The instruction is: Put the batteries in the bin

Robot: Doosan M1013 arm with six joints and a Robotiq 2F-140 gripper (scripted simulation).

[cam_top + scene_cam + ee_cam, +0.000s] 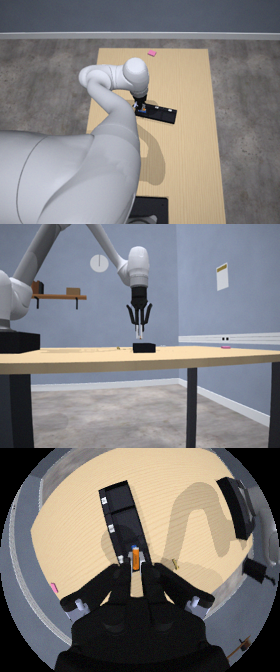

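My gripper is now 30 mm above the orange battery. The rest, counted from my hand: blue battery 70 mm below; then small brass piece 80 mm behind, 100 mm to the left, 80 mm below; then black bin 20 mm behind, 80 mm to the right, 70 mm below.
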